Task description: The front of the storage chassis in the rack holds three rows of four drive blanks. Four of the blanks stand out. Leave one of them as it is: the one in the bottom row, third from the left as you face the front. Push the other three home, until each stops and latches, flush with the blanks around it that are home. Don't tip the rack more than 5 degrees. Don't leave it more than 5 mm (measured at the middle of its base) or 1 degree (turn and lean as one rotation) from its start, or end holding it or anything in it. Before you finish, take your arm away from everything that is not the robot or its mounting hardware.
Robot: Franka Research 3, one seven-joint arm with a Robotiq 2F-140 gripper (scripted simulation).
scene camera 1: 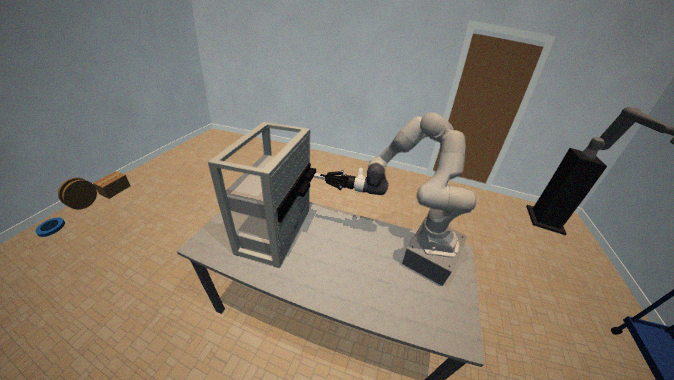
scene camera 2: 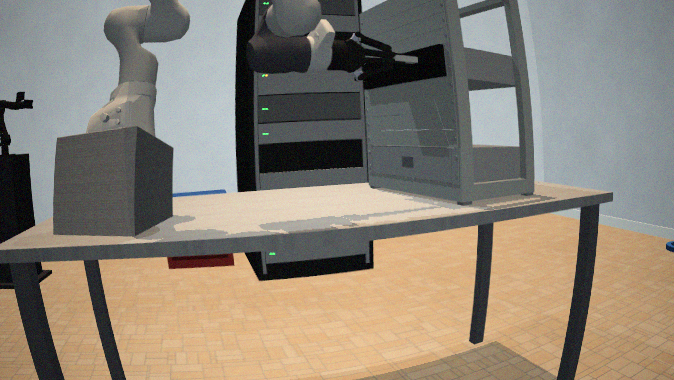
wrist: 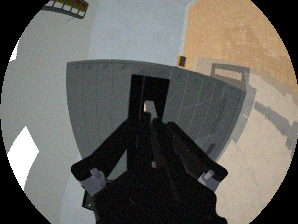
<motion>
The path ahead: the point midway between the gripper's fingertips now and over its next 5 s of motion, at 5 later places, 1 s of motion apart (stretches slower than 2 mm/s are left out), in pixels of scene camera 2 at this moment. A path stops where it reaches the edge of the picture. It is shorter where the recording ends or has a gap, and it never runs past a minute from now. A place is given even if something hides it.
My gripper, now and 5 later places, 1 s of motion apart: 414,60; 420,60; 424,61; 426,61; 428,62; 414,61
</motion>
